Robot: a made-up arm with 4 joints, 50 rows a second.
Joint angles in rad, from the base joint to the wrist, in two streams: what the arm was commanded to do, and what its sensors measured. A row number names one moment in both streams.
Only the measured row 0 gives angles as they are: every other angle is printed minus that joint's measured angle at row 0.
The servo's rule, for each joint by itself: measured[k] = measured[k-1] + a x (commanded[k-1-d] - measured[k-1]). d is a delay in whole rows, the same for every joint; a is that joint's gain. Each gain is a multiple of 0.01, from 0.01 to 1. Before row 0 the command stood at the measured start. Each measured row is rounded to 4 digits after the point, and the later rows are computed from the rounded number. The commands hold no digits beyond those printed.
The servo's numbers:
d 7
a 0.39 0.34 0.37 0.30
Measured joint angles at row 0: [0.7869, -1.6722, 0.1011, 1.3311]
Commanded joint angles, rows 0 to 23: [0.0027, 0.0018, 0.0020, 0.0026]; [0.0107, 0.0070, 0.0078, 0.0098]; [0.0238, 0.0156, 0.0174, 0.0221]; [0.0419, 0.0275, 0.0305, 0.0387]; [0.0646, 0.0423, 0.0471, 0.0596]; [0.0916, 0.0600, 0.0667, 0.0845]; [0.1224, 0.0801, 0.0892, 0.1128]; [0.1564, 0.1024, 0.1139, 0.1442]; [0.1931, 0.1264, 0.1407, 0.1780]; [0.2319, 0.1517, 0.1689, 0.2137]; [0.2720, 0.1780, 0.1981, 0.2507]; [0.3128, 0.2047, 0.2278, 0.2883]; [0.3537, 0.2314, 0.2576, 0.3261]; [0.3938, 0.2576, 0.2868, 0.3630]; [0.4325, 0.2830, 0.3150, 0.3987]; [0.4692, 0.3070, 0.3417, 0.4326]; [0.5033, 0.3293, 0.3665, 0.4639]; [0.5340, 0.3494, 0.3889, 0.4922]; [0.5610, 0.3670, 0.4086, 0.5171]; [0.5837, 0.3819, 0.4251, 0.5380]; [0.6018, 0.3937, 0.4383, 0.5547]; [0.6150, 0.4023, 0.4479, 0.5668]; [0.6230, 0.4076, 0.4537, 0.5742]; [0.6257, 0.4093, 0.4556, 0.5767]
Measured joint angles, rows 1 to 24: [0.0000, 0.0000, 0.0000, 0.0000]; [0.0000, 0.0000, 0.0000, 0.0000]; [0.0000, 0.0000, 0.0000, 0.0000]; [0.0000, 0.0000, 0.0000, 0.0000]; [0.0000, 0.0000, 0.0000, 0.0000]; [0.0000, 0.0000, 0.0000, 0.0000]; [0.0000, 0.0000, 0.0000, 0.0000]; [0.0011, 0.0006, 0.0007, 0.0008]; [0.0048, 0.0028, 0.0033, 0.0035]; [0.0122, 0.0072, 0.0085, 0.0091]; [0.0238, 0.0141, 0.0166, 0.0180]; [0.0397, 0.0237, 0.0279, 0.0305]; [0.0599, 0.0360, 0.0423, 0.0467]; [0.0843, 0.0510, 0.0597, 0.0665]; [0.1124, 0.0685, 0.0798, 0.0898]; [0.1439, 0.0882, 0.1023, 0.1163]; [0.1782, 0.1098, 0.1269, 0.1455]; [0.2148, 0.1330, 0.1532, 0.1771]; [0.2530, 0.1574, 0.1808, 0.2105]; [0.2923, 0.1826, 0.2092, 0.2452]; [0.3319, 0.2081, 0.2379, 0.2805]; [0.3711, 0.2336, 0.2664, 0.3160]; [0.4094, 0.2586, 0.2943, 0.3510]; [0.4460, 0.2826, 0.3210, 0.3849]
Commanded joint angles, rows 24 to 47: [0.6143, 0.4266, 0.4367, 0.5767]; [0.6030, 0.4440, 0.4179, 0.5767]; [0.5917, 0.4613, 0.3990, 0.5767]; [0.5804, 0.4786, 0.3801, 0.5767]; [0.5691, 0.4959, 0.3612, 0.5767]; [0.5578, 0.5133, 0.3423, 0.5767]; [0.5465, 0.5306, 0.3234, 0.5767]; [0.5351, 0.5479, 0.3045, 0.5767]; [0.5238, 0.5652, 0.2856, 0.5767]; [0.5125, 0.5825, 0.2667, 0.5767]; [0.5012, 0.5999, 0.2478, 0.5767]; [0.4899, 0.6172, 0.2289, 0.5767]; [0.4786, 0.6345, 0.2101, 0.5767]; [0.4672, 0.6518, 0.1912, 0.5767]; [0.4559, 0.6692, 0.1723, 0.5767]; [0.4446, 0.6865, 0.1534, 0.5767]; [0.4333, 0.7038, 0.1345, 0.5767]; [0.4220, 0.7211, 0.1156, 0.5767]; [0.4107, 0.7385, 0.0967, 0.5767]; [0.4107, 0.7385, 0.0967, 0.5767]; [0.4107, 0.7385, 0.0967, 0.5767]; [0.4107, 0.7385, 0.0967, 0.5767]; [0.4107, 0.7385, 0.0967, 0.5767]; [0.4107, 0.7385, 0.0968, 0.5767]
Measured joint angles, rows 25 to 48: [0.4803, 0.3053, 0.3461, 0.4171]; [0.5118, 0.3263, 0.3692, 0.4471]; [0.5398, 0.3452, 0.3899, 0.4744]; [0.5640, 0.3617, 0.4078, 0.4985]; [0.5839, 0.3755, 0.4226, 0.5190]; [0.5991, 0.3864, 0.4341, 0.5356]; [0.6095, 0.3942, 0.4421, 0.5479]; [0.6114, 0.4052, 0.4401, 0.5565]; [0.6081, 0.4184, 0.4319, 0.5626]; [0.6017, 0.4330, 0.4197, 0.5668]; [0.5934, 0.4485, 0.4050, 0.5698]; [0.5839, 0.4646, 0.3888, 0.5719]; [0.5737, 0.4812, 0.3716, 0.5733]; [0.5631, 0.4980, 0.3538, 0.5743]; [0.5522, 0.5150, 0.3356, 0.5750]; [0.5411, 0.5321, 0.3171, 0.5755]; [0.5299, 0.5492, 0.2985, 0.5759]; [0.5187, 0.5664, 0.2797, 0.5761]; [0.5075, 0.5837, 0.2609, 0.5763]; [0.4962, 0.6010, 0.2421, 0.5764]; [0.4849, 0.6183, 0.2233, 0.5765]; [0.4736, 0.6356, 0.2044, 0.5766]; [0.4623, 0.6529, 0.1855, 0.5766]; [0.4510, 0.6702, 0.1666, 0.5766]
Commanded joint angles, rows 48 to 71: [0.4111, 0.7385, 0.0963, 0.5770]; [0.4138, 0.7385, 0.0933, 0.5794]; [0.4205, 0.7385, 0.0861, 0.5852]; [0.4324, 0.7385, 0.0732, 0.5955]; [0.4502, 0.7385, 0.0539, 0.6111]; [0.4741, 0.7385, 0.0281, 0.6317]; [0.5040, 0.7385, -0.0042, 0.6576]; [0.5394, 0.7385, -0.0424, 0.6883]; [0.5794, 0.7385, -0.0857, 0.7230]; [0.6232, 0.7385, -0.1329, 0.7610]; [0.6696, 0.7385, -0.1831, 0.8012]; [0.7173, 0.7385, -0.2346, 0.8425]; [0.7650, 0.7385, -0.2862, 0.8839]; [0.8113, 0.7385, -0.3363, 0.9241]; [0.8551, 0.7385, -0.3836, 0.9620]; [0.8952, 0.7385, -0.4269, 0.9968]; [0.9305, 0.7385, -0.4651, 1.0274]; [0.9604, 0.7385, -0.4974, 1.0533]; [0.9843, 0.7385, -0.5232, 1.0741]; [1.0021, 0.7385, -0.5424, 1.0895]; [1.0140, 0.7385, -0.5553, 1.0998]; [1.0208, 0.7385, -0.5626, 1.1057]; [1.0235, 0.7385, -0.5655, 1.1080]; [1.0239, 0.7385, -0.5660, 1.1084]
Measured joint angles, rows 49 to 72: [0.4397, 0.6875, 0.1477, 0.5766]; [0.4284, 0.7048, 0.1288, 0.5766]; [0.4215, 0.7163, 0.1169, 0.5766]; [0.4173, 0.7238, 0.1094, 0.5766]; [0.4147, 0.7288, 0.1047, 0.5766]; [0.4131, 0.7321, 0.1017, 0.5766]; [0.4122, 0.7343, 0.0999, 0.5766]; [0.4118, 0.7357, 0.0986, 0.5767]; [0.4126, 0.7367, 0.0966, 0.5775]; [0.4157, 0.7373, 0.0927, 0.5798]; [0.4222, 0.7377, 0.0855, 0.5845]; [0.4331, 0.7380, 0.0738, 0.5925]; [0.4491, 0.7382, 0.0569, 0.6043]; [0.4705, 0.7383, 0.0343, 0.6203]; [0.4974, 0.7384, 0.0059, 0.6407]; [0.5294, 0.7384, -0.0280, 0.6654]; [0.5660, 0.7384, -0.0668, 0.6941]; [0.6064, 0.7384, -0.1098, 0.7262]; [0.6497, 0.7384, -0.1560, 0.7611]; [0.6947, 0.7384, -0.2042, 0.7979]; [0.7402, 0.7384, -0.2531, 0.8358]; [0.7850, 0.7384, -0.3014, 0.8737]; [0.8280, 0.7384, -0.3478, 0.9106]; [0.8680, 0.7384, -0.3912, 0.9456]
